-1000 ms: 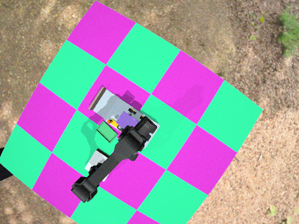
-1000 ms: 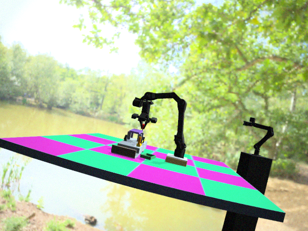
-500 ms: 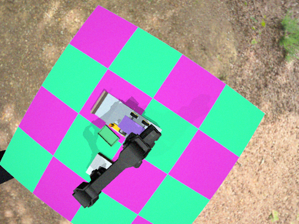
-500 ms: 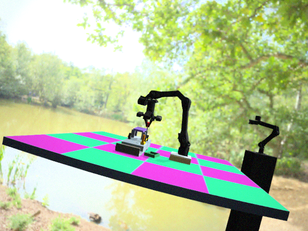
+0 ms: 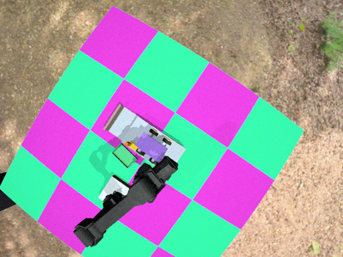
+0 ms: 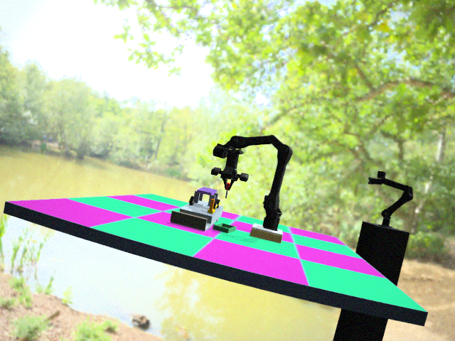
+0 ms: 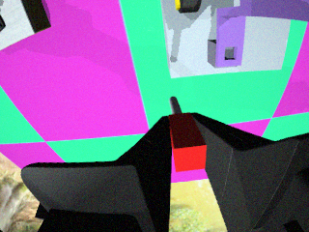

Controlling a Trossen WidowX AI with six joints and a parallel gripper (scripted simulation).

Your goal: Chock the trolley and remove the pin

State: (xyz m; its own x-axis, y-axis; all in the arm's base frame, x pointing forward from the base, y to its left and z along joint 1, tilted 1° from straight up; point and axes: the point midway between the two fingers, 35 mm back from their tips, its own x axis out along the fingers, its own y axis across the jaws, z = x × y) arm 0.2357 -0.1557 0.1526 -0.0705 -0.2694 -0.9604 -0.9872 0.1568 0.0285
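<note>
Right now my gripper tip is 20 mm past the green tray, 220 mm to the right of it and 180 mm above it. Also, from my gripper tip: red-headed stop pin (right at my gripper tip); grey ramp (90 mm ahead, 110 mm to the left, 120 mm below); purple-topped trolley (90 mm ahead, 100 mm to the left, 60 mm below).
</note>
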